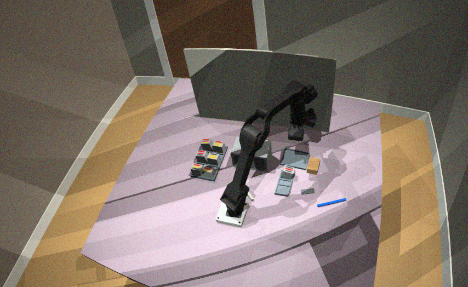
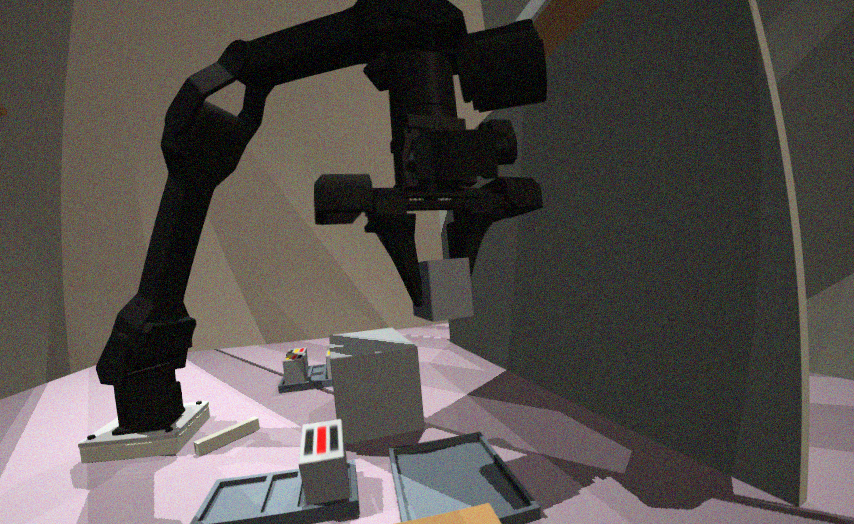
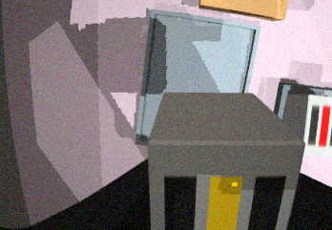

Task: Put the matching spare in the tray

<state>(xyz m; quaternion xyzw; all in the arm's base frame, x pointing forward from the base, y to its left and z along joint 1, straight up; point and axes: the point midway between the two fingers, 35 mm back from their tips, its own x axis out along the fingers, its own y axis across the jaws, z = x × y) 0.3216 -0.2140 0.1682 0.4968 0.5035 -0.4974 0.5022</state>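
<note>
Now: gripper tip 160 mm above the blue-grey tray. Also, from my gripper tip: slotted holder (150 mm below, 140 mm behind, 30 mm to the left); then tan block (140 mm below, 90 mm to the right, 40 mm behind); then tall grey panel (210 mm ahead, 190 mm to the left, 70 mm above).
</note>
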